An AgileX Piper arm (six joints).
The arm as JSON. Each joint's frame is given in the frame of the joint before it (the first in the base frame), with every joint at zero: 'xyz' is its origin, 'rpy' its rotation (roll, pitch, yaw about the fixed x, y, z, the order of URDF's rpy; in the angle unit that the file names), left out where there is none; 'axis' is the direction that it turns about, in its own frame. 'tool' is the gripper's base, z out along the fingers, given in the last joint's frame.
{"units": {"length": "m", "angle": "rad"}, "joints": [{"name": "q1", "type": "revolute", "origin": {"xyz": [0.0, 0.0, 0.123]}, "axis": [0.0, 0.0, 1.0]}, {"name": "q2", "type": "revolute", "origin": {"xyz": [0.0, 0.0, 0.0], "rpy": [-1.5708, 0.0, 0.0]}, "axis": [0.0, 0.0, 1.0]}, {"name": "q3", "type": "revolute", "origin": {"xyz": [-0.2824, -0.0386, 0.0]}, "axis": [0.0, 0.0, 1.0]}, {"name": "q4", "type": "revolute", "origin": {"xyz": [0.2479, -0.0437, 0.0], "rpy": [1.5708, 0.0, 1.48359]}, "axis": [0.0, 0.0, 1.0]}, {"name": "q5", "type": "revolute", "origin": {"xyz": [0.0, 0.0, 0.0], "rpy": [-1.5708, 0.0, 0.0]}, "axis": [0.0, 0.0, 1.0]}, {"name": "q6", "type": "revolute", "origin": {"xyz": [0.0, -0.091, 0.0], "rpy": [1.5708, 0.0, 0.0]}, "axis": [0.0, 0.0, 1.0]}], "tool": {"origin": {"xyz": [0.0, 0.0, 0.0]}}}
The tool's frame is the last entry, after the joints.
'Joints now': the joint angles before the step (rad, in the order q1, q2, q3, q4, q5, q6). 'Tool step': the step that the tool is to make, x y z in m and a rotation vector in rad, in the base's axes. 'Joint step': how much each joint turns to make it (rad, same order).
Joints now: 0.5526 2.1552 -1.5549 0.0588 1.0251 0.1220
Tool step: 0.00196 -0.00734 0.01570 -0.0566 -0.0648 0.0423
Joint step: 0.0000 -0.0378 0.0000 -0.0936 0.0123 0.0023
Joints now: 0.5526 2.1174 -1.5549 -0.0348 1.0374 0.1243
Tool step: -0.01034 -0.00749 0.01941 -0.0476 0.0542 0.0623
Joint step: 0.0000 -0.0477 0.0000 -0.0095 0.1167 -0.0623
